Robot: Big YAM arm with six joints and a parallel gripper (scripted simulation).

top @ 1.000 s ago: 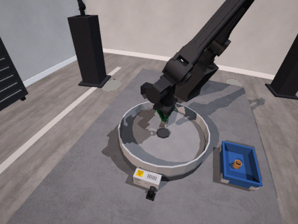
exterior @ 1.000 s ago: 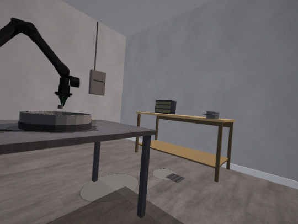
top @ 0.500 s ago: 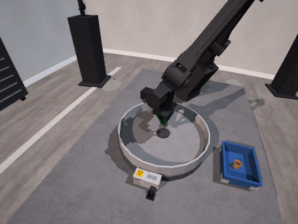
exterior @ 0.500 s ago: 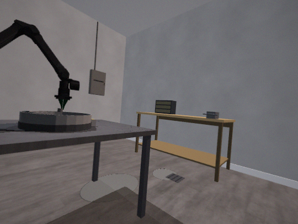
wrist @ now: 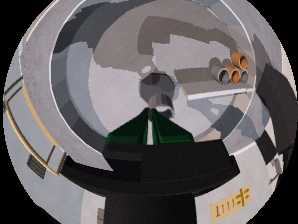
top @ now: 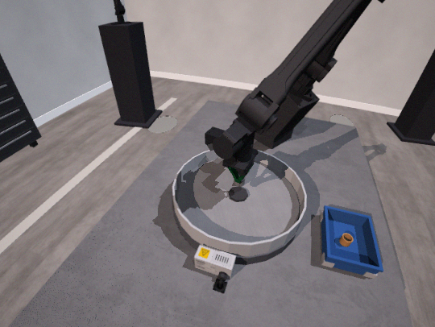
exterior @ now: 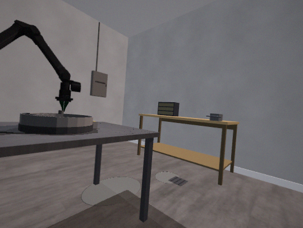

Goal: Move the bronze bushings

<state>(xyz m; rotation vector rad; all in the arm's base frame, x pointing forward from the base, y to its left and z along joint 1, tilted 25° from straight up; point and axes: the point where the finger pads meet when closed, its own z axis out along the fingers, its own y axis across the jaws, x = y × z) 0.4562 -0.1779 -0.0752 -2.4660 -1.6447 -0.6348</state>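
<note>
Right now my hand is 80 mm above the round turntable, 10 mm to the right of it and 10 mm past it. From my hand the other things lie so: blue crate 350 mm to the left, 110 mm below, 80 mm ahead.
</note>
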